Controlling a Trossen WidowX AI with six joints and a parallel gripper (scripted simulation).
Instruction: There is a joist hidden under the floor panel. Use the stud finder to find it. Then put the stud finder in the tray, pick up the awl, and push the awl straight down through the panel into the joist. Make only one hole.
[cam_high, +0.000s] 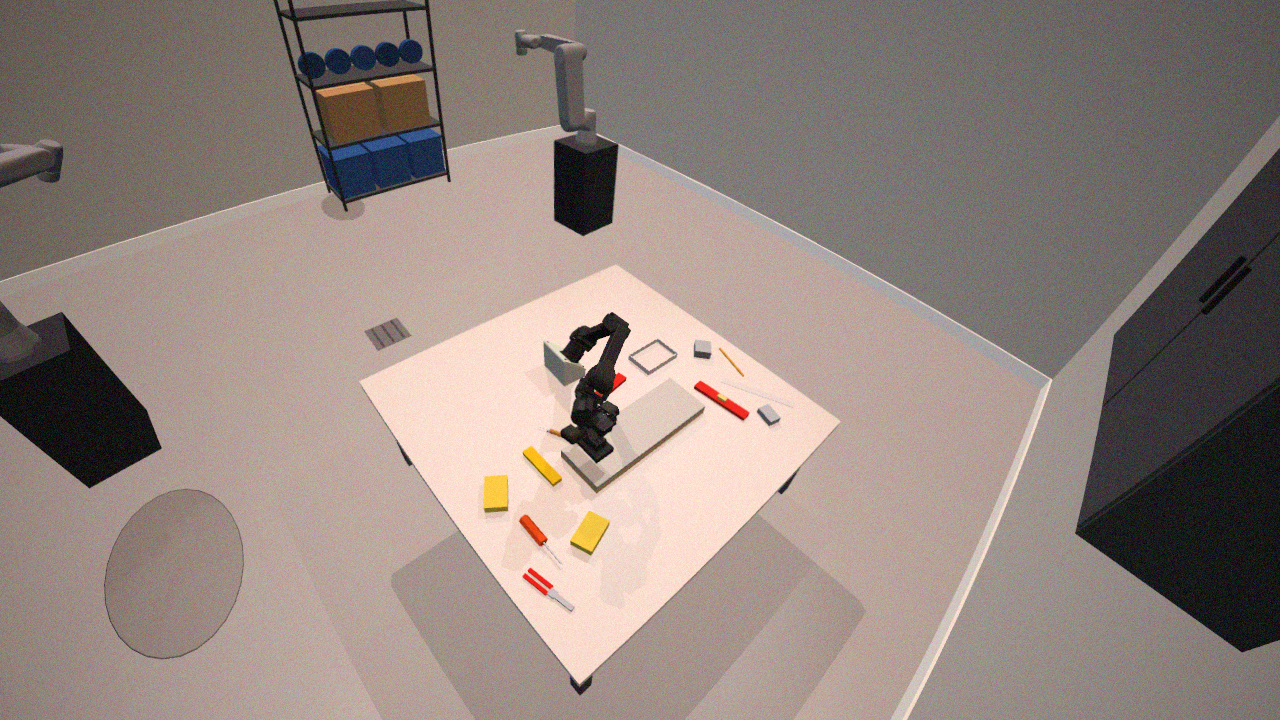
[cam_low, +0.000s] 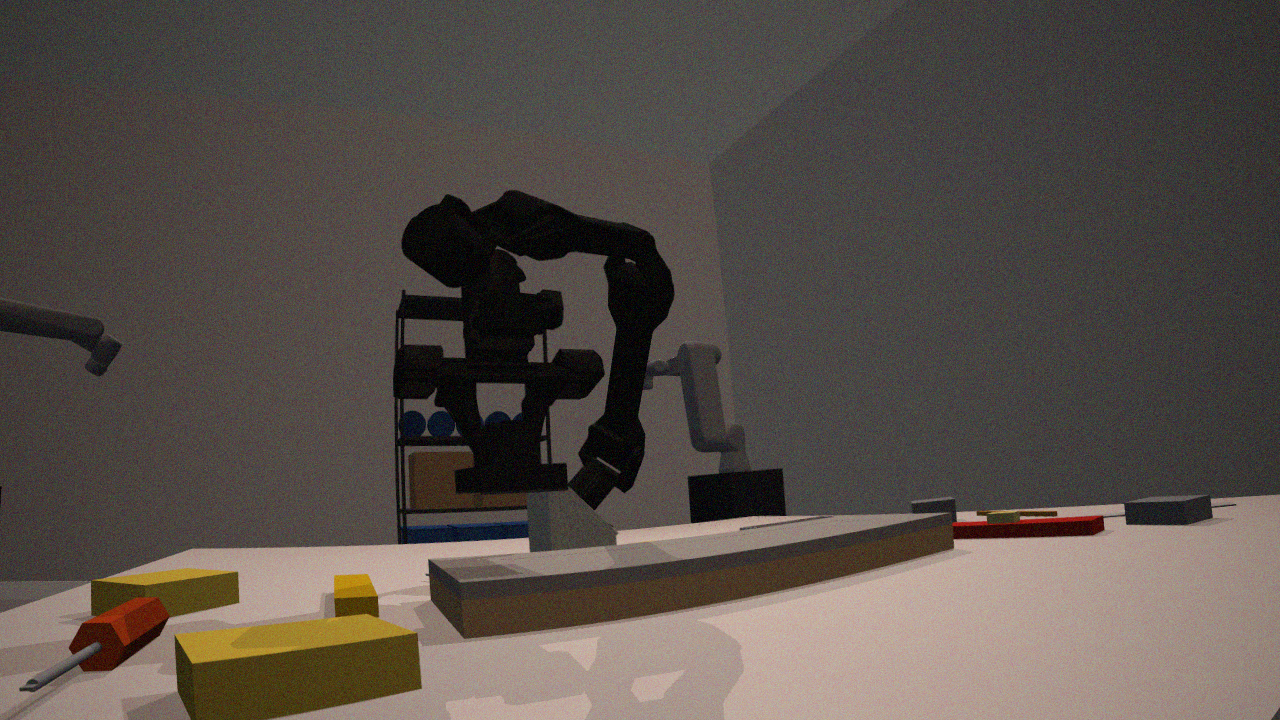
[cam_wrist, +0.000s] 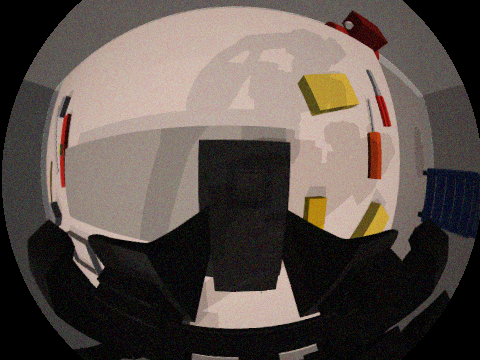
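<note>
Right now the grey tray is 530 mm to the left of my gripper tip, 180 mm behind it and 110 mm below it. From my gripper tip the other things lie so: stud finder (20 mm above, 10 mm ahead); awl (190 mm behind, 120 mm below, 10 mm to the right); pencil (750 mm to the left, 120 mm below, 60 mm ahead).
</note>
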